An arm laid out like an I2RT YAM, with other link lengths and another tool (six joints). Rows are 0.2 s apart.
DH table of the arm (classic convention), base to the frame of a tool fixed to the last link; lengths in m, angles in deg. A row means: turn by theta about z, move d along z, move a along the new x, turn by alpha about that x. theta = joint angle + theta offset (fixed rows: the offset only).
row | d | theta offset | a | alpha
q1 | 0.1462 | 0 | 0.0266 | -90
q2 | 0 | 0 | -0.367 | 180
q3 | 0 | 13.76 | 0.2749 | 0
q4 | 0.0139 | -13.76 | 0.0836 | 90
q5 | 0.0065 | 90 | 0 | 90
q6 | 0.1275 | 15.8 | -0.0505 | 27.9
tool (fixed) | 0.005 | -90 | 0 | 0
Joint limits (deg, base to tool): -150..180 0..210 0..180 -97..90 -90..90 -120..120
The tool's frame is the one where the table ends.
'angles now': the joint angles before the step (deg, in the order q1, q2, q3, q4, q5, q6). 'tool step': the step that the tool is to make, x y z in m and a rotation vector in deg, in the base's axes. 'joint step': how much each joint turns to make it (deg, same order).
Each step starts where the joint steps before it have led.
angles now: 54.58 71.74 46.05 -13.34 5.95 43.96
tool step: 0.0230 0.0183 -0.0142 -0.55 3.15 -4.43
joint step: 0.00 5.95 2.45 0.67 1.91 4.61
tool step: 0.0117 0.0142 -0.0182 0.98 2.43 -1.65
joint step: 0.00 4.22 -0.30 3.50 -0.50 3.02
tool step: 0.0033 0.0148 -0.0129 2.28 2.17 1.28
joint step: 0.00 3.12 -0.73 4.31 -3.03 1.41
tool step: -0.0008 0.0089 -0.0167 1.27 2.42 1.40
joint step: 0.01 2.50 -1.42 3.49 -2.86 1.05
